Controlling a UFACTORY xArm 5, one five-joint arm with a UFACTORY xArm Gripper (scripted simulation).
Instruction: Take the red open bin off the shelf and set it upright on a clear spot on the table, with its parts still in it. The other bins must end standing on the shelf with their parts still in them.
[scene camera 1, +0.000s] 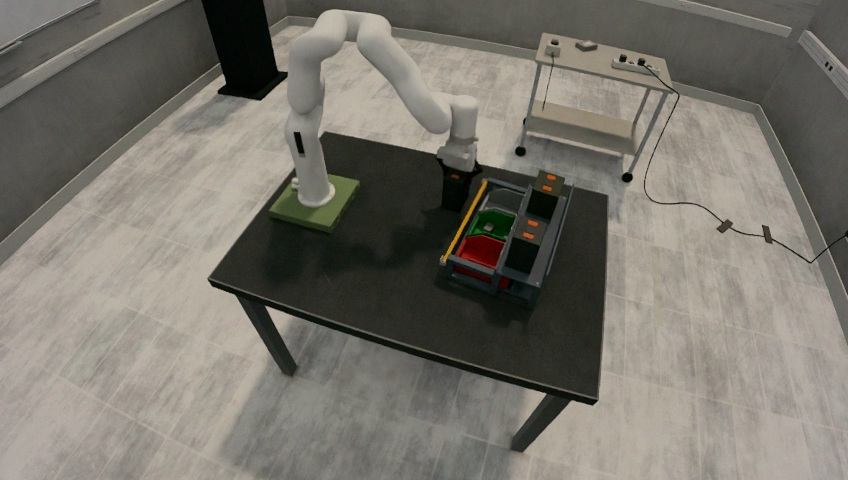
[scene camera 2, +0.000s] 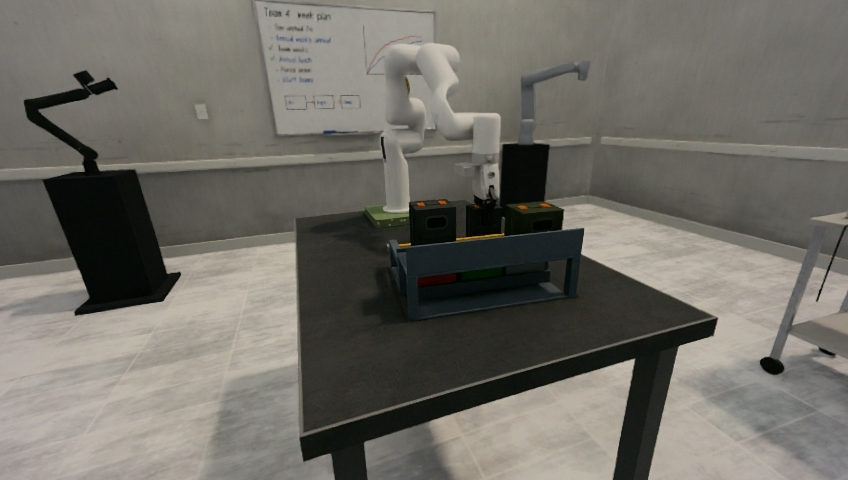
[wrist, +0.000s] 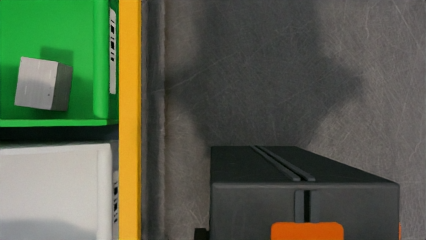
In view: the gripper (scene camera 2: 483, 219), a red open bin (scene camera 1: 483, 250), a blue-grey shelf (scene camera 2: 408, 264), a green bin (scene camera 1: 503, 222) and a pale grey bin (scene camera 1: 505, 199).
The blue-grey shelf is seen too in scene camera 1 (scene camera 1: 528, 287). The green bin is seen too in the wrist view (wrist: 89, 43). The pale grey bin is seen too in the wrist view (wrist: 57, 182). The wrist view does not show the red open bin: it is out of frame.
